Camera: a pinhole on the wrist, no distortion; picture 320 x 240 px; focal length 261.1 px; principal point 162.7 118.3 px. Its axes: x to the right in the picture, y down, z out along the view. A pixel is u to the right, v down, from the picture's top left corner.
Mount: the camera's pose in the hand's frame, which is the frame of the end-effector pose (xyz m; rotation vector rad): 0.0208 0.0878 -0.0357 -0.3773 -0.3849 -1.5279
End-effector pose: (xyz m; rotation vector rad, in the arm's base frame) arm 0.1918 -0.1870 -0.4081 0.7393 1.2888 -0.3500
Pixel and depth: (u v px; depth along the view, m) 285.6 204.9 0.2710
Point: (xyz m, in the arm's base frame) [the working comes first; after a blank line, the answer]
In the camera's frame: 0.1276 0.0899 0.2710

0.4794 -0.2711 -0.4567
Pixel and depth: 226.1 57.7 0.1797
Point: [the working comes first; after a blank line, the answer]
In the camera's frame: 0.0436 -0.0417 0.1797

0.3741 -0.1901 -0.3341
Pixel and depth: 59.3 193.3 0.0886
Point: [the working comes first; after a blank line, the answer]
In the camera's frame: -0.0351 0.0255 0.0886

0.3228 -0.0808 -0.4007
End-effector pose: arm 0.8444 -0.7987 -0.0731 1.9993 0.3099 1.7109
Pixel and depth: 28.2 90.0 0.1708
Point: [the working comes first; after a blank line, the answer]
In the camera's frame: -0.0880 -0.0185 0.1708

0.8824 -1.0242 0.0424
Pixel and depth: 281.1 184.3 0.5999
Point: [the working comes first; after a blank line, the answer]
In the camera's frame: 0.2720 0.1516 0.5999

1.4634 -0.9625 0.0779
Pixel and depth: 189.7 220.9 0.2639
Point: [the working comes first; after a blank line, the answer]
In the camera's frame: 0.0273 0.1037 0.2639

1.0462 -0.9469 0.1061
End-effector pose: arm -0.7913 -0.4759 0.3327 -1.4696 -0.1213 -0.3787
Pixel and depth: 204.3 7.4 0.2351
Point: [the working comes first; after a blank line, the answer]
In the camera's frame: 0.0375 -0.0999 0.2351

-0.7856 -0.2668 0.1735
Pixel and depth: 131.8 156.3 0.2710
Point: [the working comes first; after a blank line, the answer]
In the camera's frame: -0.0321 0.0394 0.2710

-0.6305 -0.2871 0.1409
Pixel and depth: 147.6 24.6 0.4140
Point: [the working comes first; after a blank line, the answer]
In the camera's frame: -0.0239 -0.1486 0.4140

-0.7693 -0.1234 0.0419
